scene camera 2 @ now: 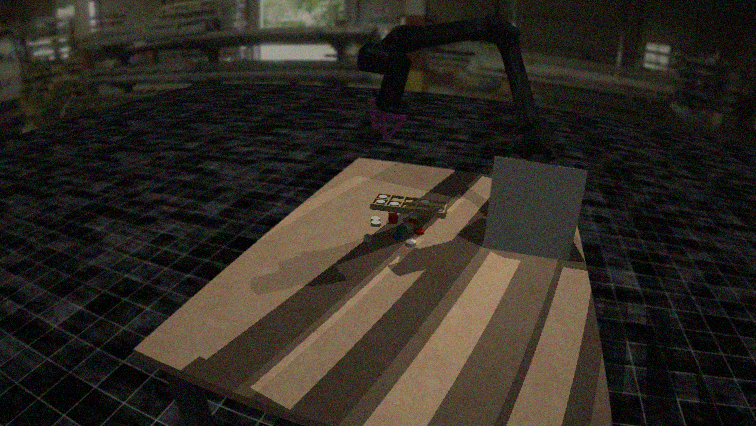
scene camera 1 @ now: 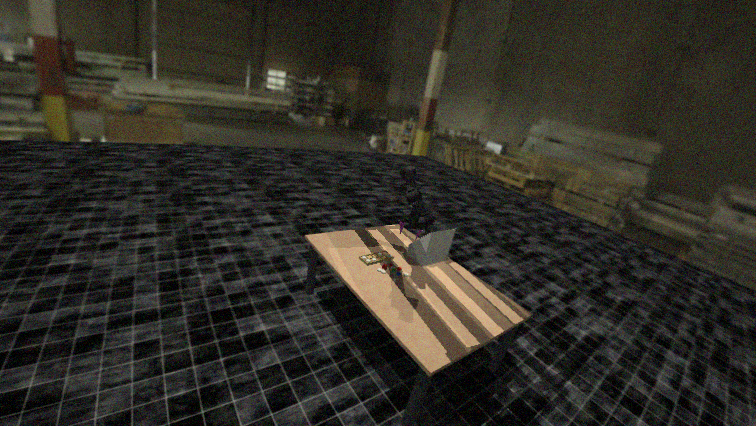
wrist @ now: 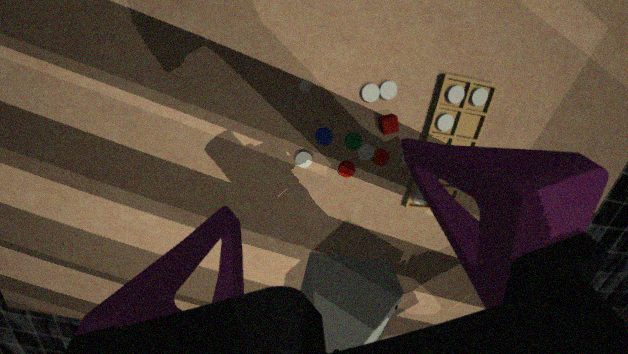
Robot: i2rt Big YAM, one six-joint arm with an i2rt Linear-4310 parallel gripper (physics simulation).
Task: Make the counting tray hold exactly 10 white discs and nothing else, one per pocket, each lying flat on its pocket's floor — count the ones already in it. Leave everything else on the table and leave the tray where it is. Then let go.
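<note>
The counting tray (scene camera 1: 365, 261) (scene camera 2: 407, 210) (wrist: 469, 80) lies on the table. In the wrist view, white discs (wrist: 455, 94) (wrist: 479, 97) (wrist: 445, 122) sit in pockets at its far end, and a pale disc (wrist: 419, 197) shows at its near end; a finger hides its middle. On the table, two white discs (wrist: 370, 92) (wrist: 388, 90) lie side by side, another white disc (wrist: 303, 158) (scene camera 2: 411, 242) lies apart, and a shaded pale disc (wrist: 366, 151) lies between the green disc and a red one. My gripper (scene camera 1: 410, 233) (scene camera 2: 381, 132) (wrist: 313, 183) is open and empty, high above the table.
A red cube (scene camera 2: 393, 217) (wrist: 389, 124), a small grey cube (wrist: 305, 86) (scene camera 2: 367, 238), a blue disc (wrist: 324, 136), a green disc (wrist: 353, 141) and red discs (wrist: 346, 169) (wrist: 381, 157) lie beside the tray. A tall grey panel (scene camera 1: 436, 248) (scene camera 2: 534, 206) stands near the arm's base.
</note>
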